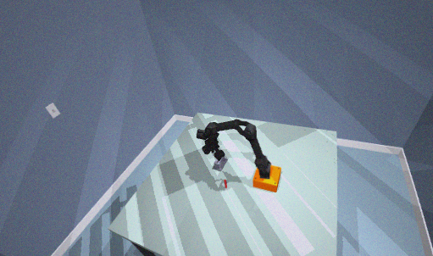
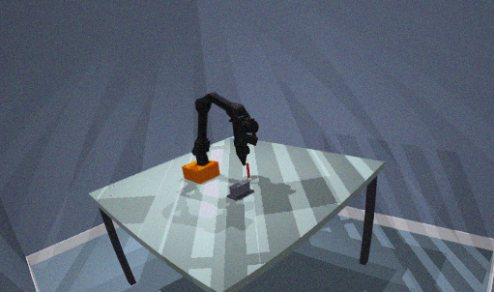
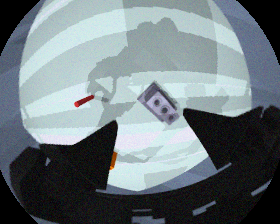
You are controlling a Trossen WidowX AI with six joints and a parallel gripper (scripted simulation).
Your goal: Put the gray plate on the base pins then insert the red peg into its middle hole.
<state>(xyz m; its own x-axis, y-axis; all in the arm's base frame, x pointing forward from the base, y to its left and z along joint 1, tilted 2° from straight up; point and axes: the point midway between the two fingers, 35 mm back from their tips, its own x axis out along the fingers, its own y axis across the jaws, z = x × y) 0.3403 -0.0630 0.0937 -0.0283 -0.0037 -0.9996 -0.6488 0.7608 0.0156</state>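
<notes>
My gripper tip is 14 cm to the right of the red peg, 11 cm above it and 8 cm past it. From my gripper tip the other things lie so: gray plate (10 cm below, 6 cm to the right).
</notes>
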